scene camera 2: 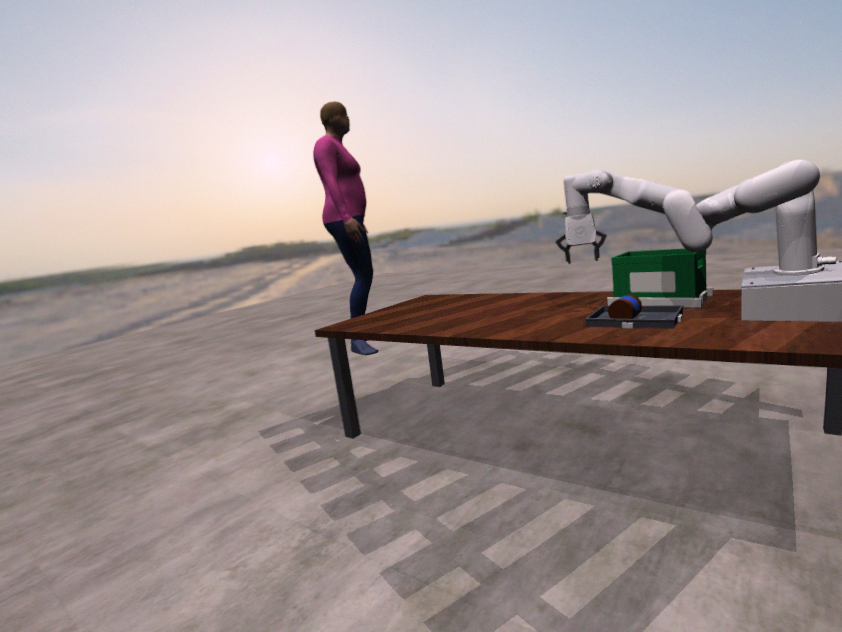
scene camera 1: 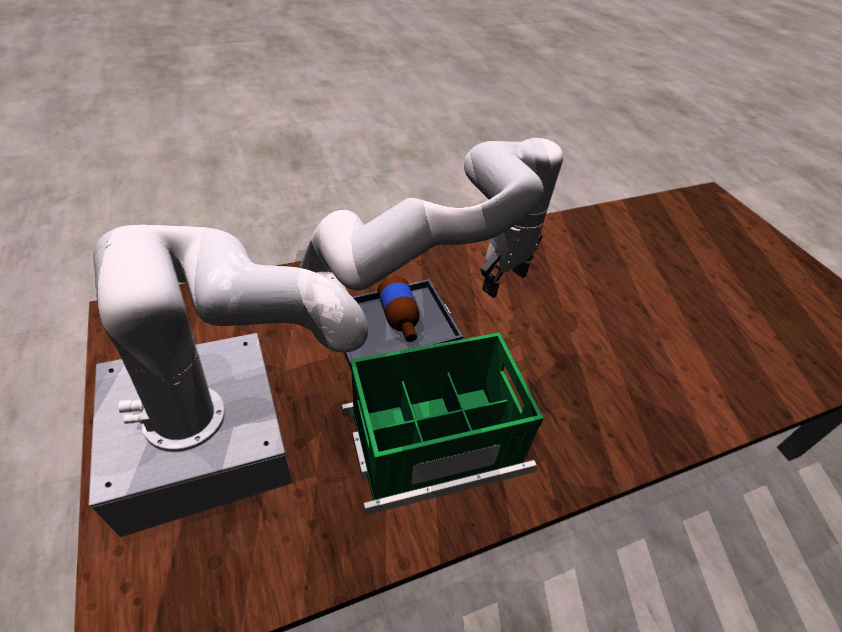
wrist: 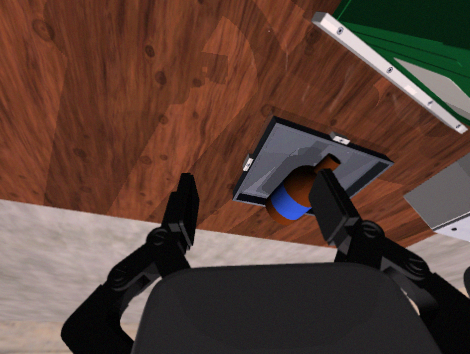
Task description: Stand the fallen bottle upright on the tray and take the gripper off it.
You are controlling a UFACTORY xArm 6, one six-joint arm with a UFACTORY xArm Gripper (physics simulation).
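Places are measured from the arm's base along level axes (x right, y ahead, z up), in millimetres.
Pixels of known places: gripper, fingertip midpoint: (scene camera 2: 583, 262) (scene camera 1: 504, 283) (wrist: 254, 184); arm's base at its link origin: (scene camera 2: 798, 270) (scene camera 1: 184, 418).
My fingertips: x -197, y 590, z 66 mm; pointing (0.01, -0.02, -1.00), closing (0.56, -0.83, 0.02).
Ahead of a thing's pixels: the offset from my fingertips to its top centre.
A brown bottle @[dx -70, dy -190, dz -99 mm] (scene camera 1: 401, 311) (scene camera 2: 621, 308) (wrist: 301, 186) with a blue label lies on its side on the grey tray @[dx -67, dy -207, dz -152 mm] (scene camera 1: 363, 342) (scene camera 2: 666, 317) (wrist: 263, 142). In scene camera 1 its neck points toward the green crate and its base is at the tray's far rim, close below the arm. My gripper (scene camera 1: 507, 277) (scene camera 2: 582, 259) (wrist: 254, 184) is open and empty. It hangs above the table, apart from the bottle and to the right of the tray in scene camera 1. In the wrist view the right finger hides a small part of the bottle's side.
A green crate @[dx +231, dy -167, dz -2 mm] (scene camera 1: 448, 445) (scene camera 2: 693, 274) (wrist: 400, 55) with compartments stands beside the tray, with white rails (scene camera 1: 448, 485) (wrist: 390, 70) along its base. The arm's grey base block (scene camera 1: 238, 435) (scene camera 2: 788, 299) stands on the table. A person (scene camera 2: 343, 180) stands beyond the table in scene camera 2.
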